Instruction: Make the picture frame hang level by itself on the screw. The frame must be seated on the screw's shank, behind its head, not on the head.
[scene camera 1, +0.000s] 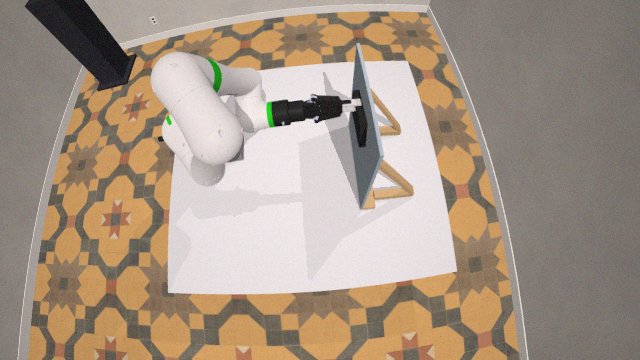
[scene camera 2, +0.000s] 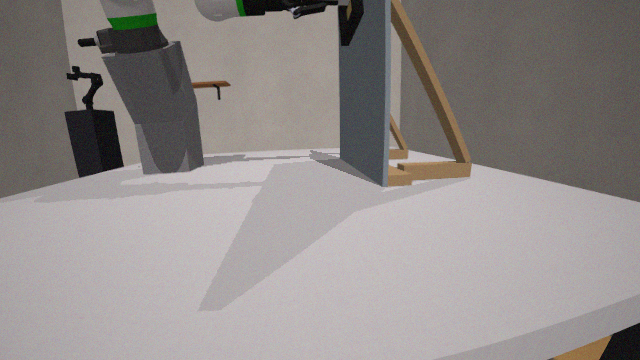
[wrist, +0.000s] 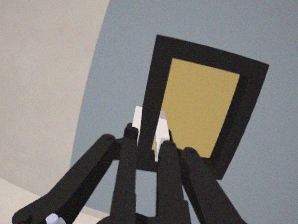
In view: the gripper (scene camera 1: 360, 104), a picture frame (wrist: 207, 108) and a grey-blue board (wrist: 116, 83).
The gripper shows as well in the wrist view (wrist: 148, 118).
